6 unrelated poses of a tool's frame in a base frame.
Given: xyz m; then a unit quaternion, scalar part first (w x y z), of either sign.
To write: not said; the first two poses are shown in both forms.
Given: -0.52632 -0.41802 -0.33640 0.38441 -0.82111 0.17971 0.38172
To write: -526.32 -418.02 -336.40 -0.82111 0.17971 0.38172 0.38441
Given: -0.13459 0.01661 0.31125 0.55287 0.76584 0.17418 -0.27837
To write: -134.59 16.61 311.25 0.76584 0.17418 -0.27837 0.55287
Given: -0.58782 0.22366 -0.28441 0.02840 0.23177 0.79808 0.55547
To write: -587.82 223.66 -284.41 0.23177 0.79808 0.55547 0.02840
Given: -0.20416 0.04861 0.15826 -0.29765 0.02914 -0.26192 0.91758
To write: -204.16 48.61 158.26 -0.02914 0.26192 -0.91758 0.29765
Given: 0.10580 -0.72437 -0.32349 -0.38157 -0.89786 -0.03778 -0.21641
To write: 105.80 -724.37 -323.49 0.89786 0.03778 0.21641 0.38157
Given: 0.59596 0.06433 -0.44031 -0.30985 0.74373 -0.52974 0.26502
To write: 595.96 64.33 -440.31 -0.74373 0.52974 -0.26502 0.30985
